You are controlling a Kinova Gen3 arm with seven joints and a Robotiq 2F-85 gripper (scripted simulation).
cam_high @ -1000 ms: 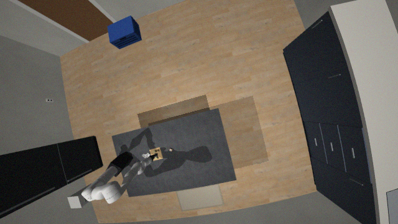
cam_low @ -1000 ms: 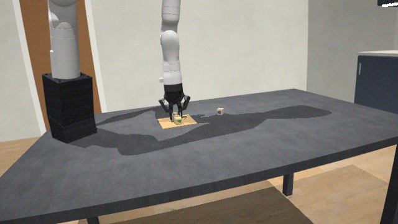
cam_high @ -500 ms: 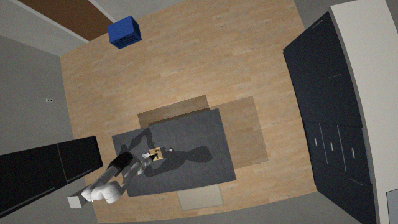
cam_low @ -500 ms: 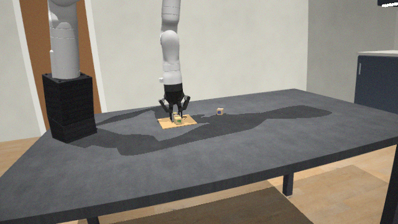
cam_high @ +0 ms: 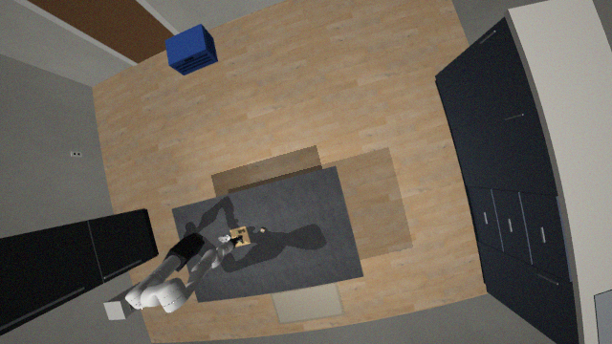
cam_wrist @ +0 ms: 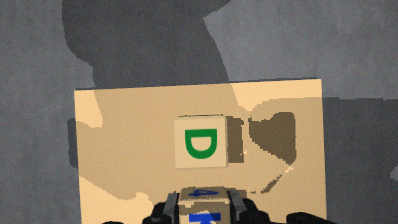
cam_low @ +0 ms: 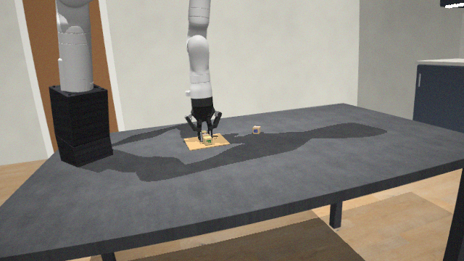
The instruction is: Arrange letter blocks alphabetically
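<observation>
Right now the mat is 2 cm below my hand. From my hand the other things lie so: green-marked block: 4 cm to the left, 1 cm below.
</observation>
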